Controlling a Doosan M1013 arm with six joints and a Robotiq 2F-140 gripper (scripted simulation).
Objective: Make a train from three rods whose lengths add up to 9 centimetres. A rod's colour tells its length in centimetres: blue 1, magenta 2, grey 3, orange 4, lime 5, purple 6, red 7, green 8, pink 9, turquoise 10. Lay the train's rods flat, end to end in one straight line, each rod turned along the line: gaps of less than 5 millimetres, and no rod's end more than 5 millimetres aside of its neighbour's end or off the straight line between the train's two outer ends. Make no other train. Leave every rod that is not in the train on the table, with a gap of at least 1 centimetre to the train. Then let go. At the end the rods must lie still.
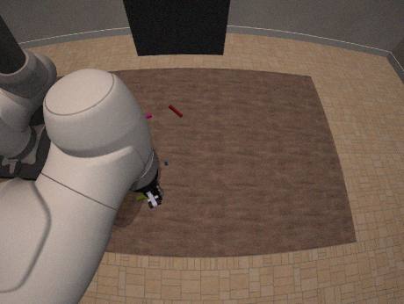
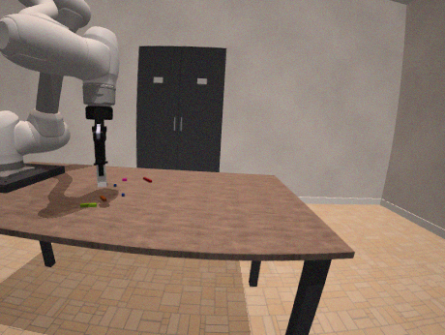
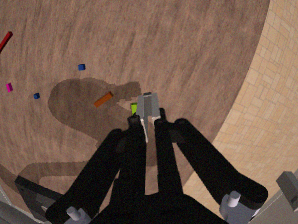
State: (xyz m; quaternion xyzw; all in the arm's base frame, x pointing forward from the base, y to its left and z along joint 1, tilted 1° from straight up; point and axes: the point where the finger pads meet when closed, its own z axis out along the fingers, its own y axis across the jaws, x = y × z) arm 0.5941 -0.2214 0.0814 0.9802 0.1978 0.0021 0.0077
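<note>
The orange rod is 40 mm behind my hand, 80 mm to the left of it and 110 mm below it. Also, from my hand: grey rod: 30 mm below; magenta rod: 60 mm behind, 330 mm to the left, 110 mm below; lime rod: 60 mm behind, 10 mm to the left, 110 mm below.
</note>
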